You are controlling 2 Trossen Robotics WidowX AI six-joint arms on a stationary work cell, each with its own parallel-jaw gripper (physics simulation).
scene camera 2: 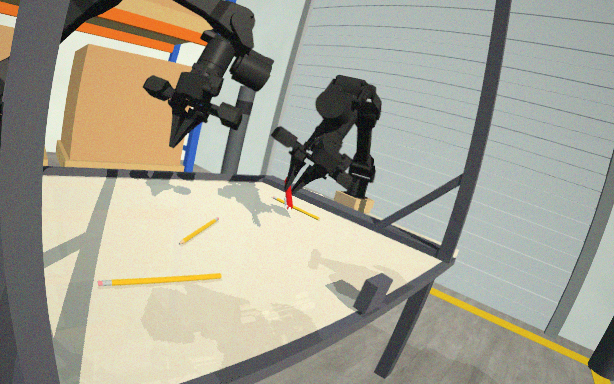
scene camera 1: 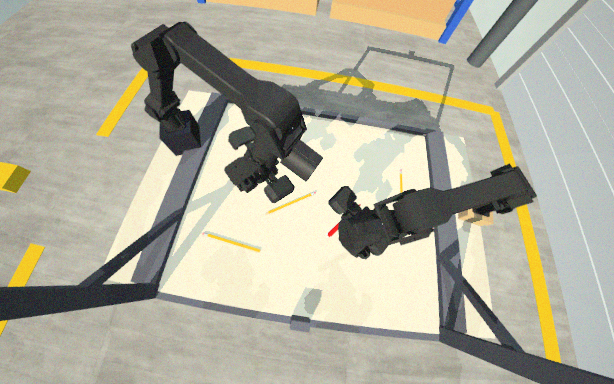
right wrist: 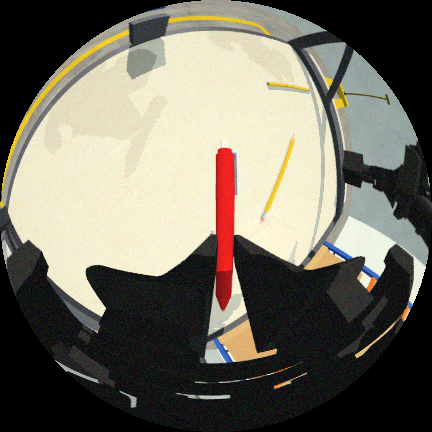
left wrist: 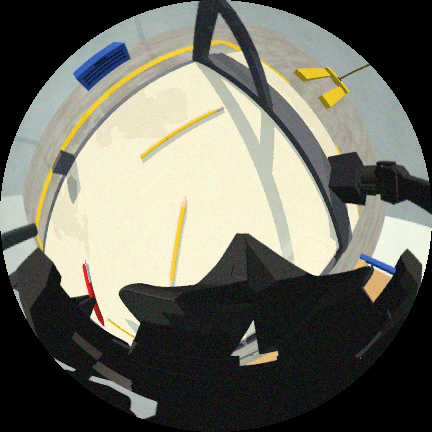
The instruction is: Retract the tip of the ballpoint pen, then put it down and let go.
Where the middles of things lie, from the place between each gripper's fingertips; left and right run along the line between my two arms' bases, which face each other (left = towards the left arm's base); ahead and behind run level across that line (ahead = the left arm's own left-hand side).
I see the red ballpoint pen (right wrist: 226, 160) right at my right hand. Also, from my right hand: grey block (scene camera 2: 374, 289): 29 cm behind, 6 cm to the left, 7 cm below.
Right now the red ballpoint pen is 26 cm to the right of my left hand, 6 cm below it and 4 cm behind it. From my left hand the other things lie so: grey block (32 cm behind, 20 cm to the right, 13 cm below).
